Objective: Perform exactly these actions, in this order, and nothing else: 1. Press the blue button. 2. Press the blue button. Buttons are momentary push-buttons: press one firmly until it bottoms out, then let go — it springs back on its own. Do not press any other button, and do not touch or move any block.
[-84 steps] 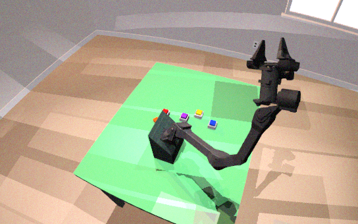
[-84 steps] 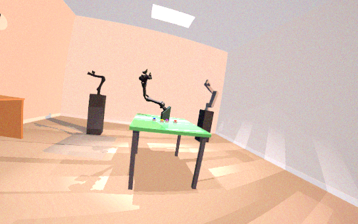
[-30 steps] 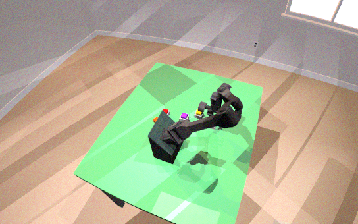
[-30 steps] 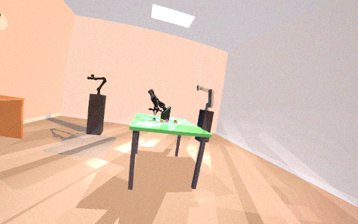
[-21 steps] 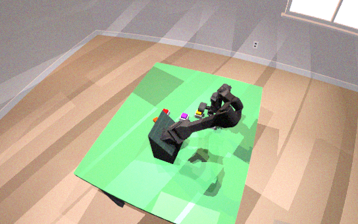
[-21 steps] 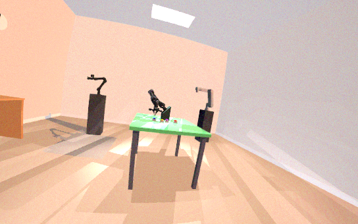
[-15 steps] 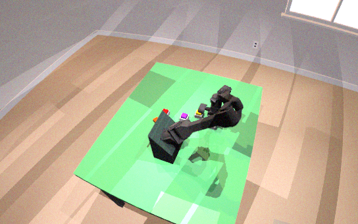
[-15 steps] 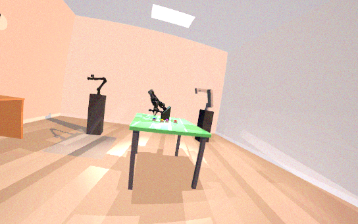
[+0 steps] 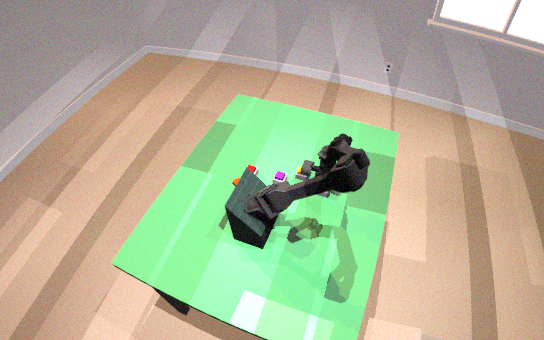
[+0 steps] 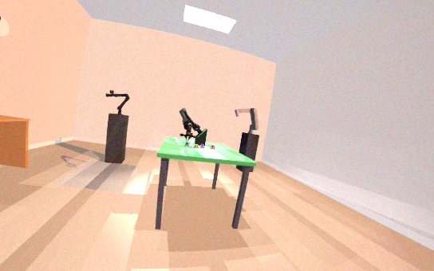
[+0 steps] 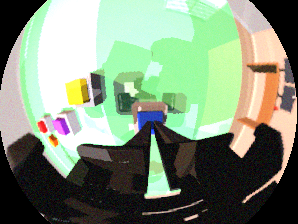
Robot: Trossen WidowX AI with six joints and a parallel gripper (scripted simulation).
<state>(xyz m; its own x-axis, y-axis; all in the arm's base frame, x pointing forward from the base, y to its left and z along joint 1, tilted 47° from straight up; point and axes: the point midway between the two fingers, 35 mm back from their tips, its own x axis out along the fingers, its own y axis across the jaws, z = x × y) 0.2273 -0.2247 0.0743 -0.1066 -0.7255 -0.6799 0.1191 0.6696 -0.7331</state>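
Right now the blue button is 10 mm below my gripper tip. Round my gripper tip: red button 310 mm to the left, 10 mm ahead; then yellow button 100 mm to the left, 60 mm ahead; then purple button 180 mm to the left, 10 mm ahead.
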